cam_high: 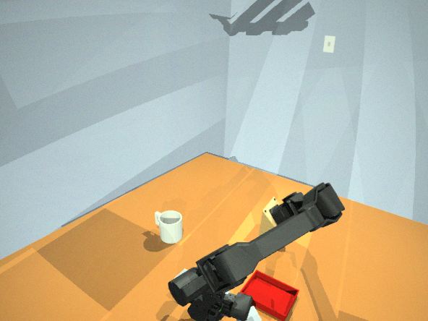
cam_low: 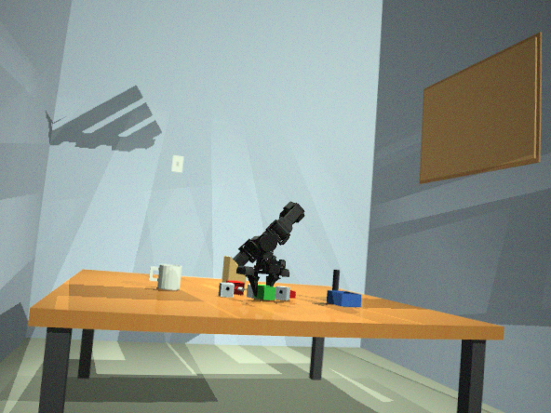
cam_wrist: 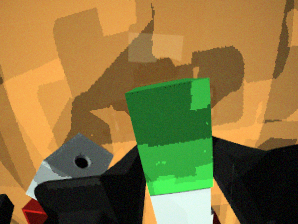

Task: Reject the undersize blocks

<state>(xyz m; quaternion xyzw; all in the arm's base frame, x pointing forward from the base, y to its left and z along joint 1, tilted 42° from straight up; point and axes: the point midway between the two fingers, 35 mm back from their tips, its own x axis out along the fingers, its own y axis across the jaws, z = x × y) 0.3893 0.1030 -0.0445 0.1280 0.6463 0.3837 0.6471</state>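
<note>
The steel block lies 4 cm behind my gripper tip, 2 cm to the right of it and 1 cm above it. Round my gripper tip: green GO gauge 1 cm behind, 2 cm above; then red-handled gauge 12 cm behind, 7 cm to the right, 1 cm above; then red reject tray 16 cm behind, 8 cm to the left.
</note>
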